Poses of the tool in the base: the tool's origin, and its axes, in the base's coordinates. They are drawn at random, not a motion.
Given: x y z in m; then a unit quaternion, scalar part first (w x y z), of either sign.
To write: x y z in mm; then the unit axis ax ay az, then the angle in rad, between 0 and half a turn. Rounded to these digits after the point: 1 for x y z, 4 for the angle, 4 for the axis.
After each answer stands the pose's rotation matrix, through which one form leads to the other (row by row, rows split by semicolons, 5 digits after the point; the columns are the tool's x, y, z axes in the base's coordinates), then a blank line. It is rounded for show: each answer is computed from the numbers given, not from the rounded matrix.
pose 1, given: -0.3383 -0.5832 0.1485 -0.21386 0.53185 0.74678 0.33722
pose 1, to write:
-338.3 -583.2 148.5 -0.5444 -0.7645 -0.3452 2.7105
-0.34280 0.93859 0.03929; 0.65012 0.20684 0.73114; 0.67811 0.27618 -0.68109

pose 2, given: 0.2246 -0.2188 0.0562 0.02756 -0.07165 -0.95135 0.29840
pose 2, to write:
224.6 -218.8 56.2 -0.0717 -0.9517 0.2985 3.0865
-0.98821 0.11988 -0.09520; 0.15278 0.81165 -0.56381; 0.00968 -0.57171 -0.82040

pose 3, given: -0.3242 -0.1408 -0.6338 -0.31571 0.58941 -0.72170 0.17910
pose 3, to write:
-324.2 -140.8 -633.8 -0.6212 0.7606 -0.1888 2.4992
-0.10585 -0.73766 0.66682; -0.96384 0.24104 0.11365; -0.24457 -0.63068 -0.73650

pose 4, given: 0.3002 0.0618 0.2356 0.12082 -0.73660 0.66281 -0.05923
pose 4, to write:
300.2 61.8 235.6 -0.7420 0.6677 -0.0597 2.8994
0.11435 -0.96214 0.24742; -0.99076 -0.09217 0.09948; -0.07290 -0.25651 -0.96379

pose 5, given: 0.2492 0.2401 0.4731 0.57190 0.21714 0.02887 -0.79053
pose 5, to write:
249.2 240.1 473.1 0.2647 0.0352 -0.9637 1.9239
-0.25155 0.91675 -0.31029; -0.89168 -0.34419 -0.29401; -0.37634 0.20272 0.90403

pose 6, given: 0.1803 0.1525 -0.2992 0.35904 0.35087 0.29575 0.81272
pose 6, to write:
180.3 152.5 -299.2 0.3759 0.3169 0.8708 2.4071
-0.49596 -0.37606 0.78269; 0.79114 -0.56725 0.22877; 0.35795 0.73268 0.57884

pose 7, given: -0.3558 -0.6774 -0.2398 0.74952 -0.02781 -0.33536 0.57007
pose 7, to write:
-355.8 -677.4 -239.8 -0.0420 -0.5066 0.8612 1.4469
0.12511 -0.83591 -0.53443; 0.87321 0.34849 -0.34067; 0.47101 -0.42405 0.77352

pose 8, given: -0.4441 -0.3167 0.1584 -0.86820 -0.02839 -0.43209 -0.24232
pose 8, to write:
-444.1 -316.7 158.4 0.0572 0.8708 0.4883 1.0385
0.50916 -0.39623 0.76404; 0.44530 0.88095 0.16011; -0.73652 0.25871 0.62498

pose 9, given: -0.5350 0.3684 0.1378 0.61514 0.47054 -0.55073 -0.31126
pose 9, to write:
-535.0 368.4 137.8 0.5968 -0.6985 -0.3948 1.8165
0.19962 -0.13535 -0.97048; -0.90123 0.36341 -0.23606; 0.38463 0.92174 -0.04943

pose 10, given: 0.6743 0.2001 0.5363 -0.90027 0.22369 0.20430 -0.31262
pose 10, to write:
674.3 200.1 536.3 -0.5138 -0.4693 0.7181 0.9008
0.72106 -0.47149 -0.50771; 0.65429 0.70446 0.27503; 0.22799 -0.53050 0.81645

